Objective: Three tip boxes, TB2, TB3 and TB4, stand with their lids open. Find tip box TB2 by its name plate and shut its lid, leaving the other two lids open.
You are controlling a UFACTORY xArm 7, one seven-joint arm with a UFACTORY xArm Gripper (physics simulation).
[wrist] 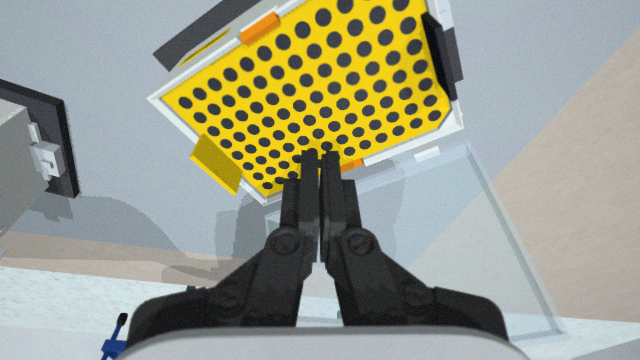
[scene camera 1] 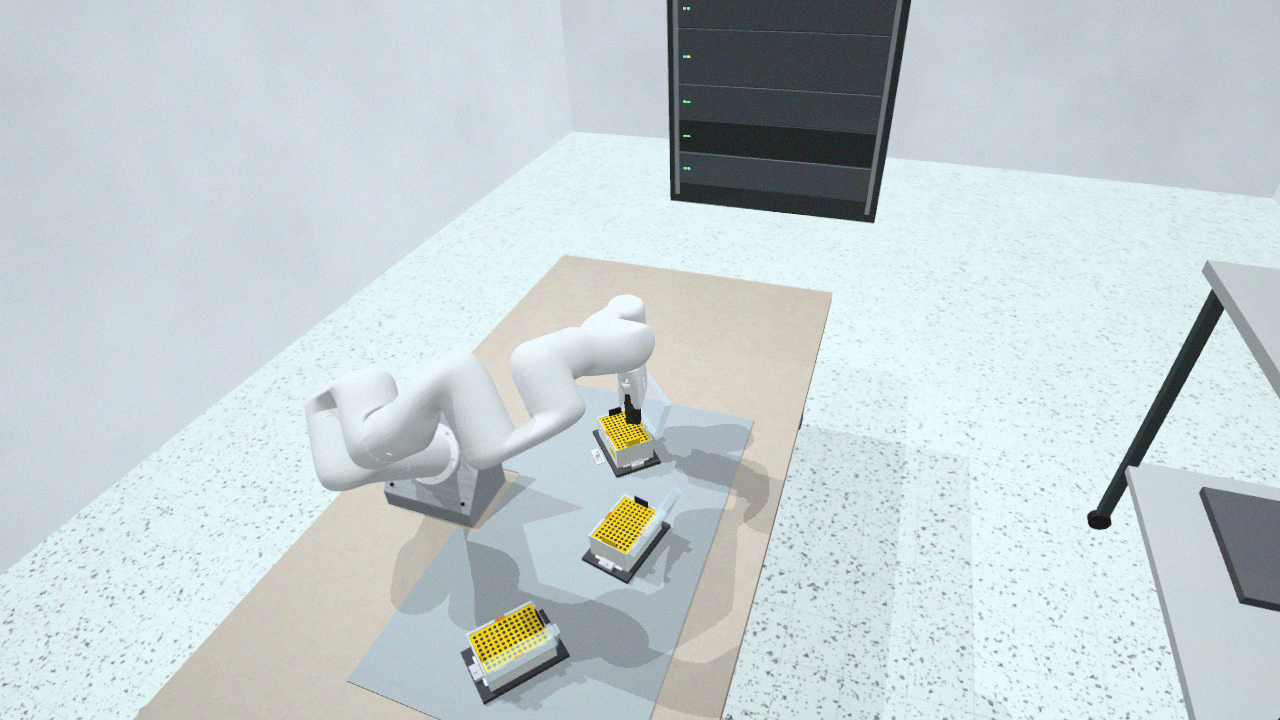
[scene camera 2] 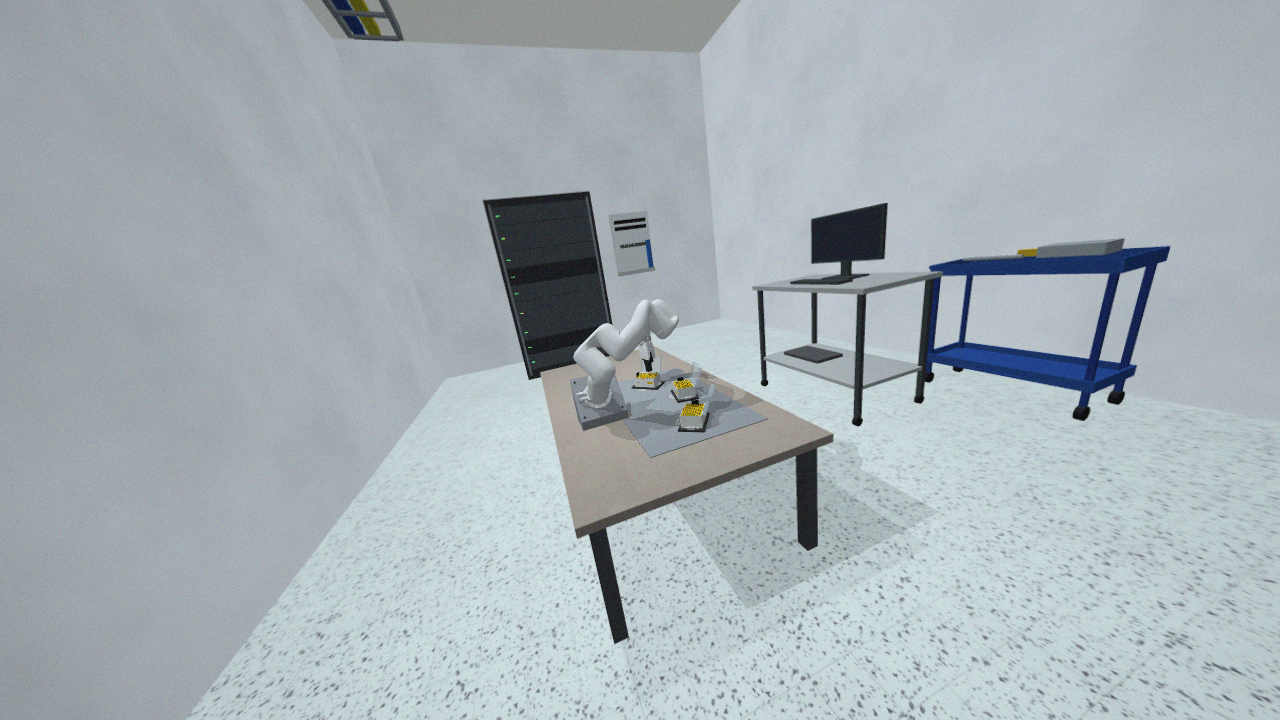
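Pixels of known places: gripper, fingertip midpoint: [wrist: 318, 173] [scene camera 1: 633, 421] [scene camera 2: 649, 371]; arm's base, link origin: [scene camera 1: 433, 453] [scene camera 2: 597, 395].
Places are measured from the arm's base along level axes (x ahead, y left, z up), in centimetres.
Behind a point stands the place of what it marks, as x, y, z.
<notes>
Tip box TB2 [scene camera 1: 619, 433] @(31.4, 23.4, -5.6) [scene camera 2: 647, 382] [wrist: 320, 120] @(32.5, 25.5, -5.6) stands at the far end of the grey mat, its yellow rack uncovered. Its clear lid [scene camera 1: 658, 410] @(38.9, 28.3, -1.0) [wrist: 450, 225] @(34.4, 32.5, -2.0) stands open, leaning outward from the hinge side. My gripper [scene camera 1: 632, 420] @(34.0, 25.8, -3.5) [scene camera 2: 648, 366] @(34.0, 25.8, -3.5) [wrist: 318, 173] @(34.0, 25.8, -3.5) is shut and empty, fingers pointing down over TB2's rack, close to the hinge-side edge in the wrist view. The exact gap to rack and lid cannot be told. The middle box, TB4 [scene camera 1: 624, 526] @(42.2, -0.3, -5.6) [scene camera 2: 683, 387] @(39.9, -5.1, -4.9) [wrist: 17, 160], and the near box, TB3 [scene camera 1: 508, 639] @(33.1, -28.6, -5.5) [scene camera 2: 693, 414] @(30.6, -33.5, -4.8), also have open lids. Name plates are unreadable here.
The grey mat [scene camera 1: 429, 635] @(16.9, -30.1, -11.3) [scene camera 2: 657, 443] @(14.0, -35.0, -11.3) lies on the tan table [scene camera 1: 268, 617] @(-13.9, -37.9, -11.6) [scene camera 2: 626, 483] @(-3.2, -51.7, -11.6). The arm's base [scene camera 1: 429, 501] @(1.5, -6.4, -7.2) [scene camera 2: 601, 411] @(-0.3, -5.2, -5.8) stands beside the mat. A dark server rack [scene camera 1: 778, 107] stands beyond the table. A grey workbench [scene camera 2: 850, 282] and blue cart [scene camera 2: 1029, 362] stand apart.
</notes>
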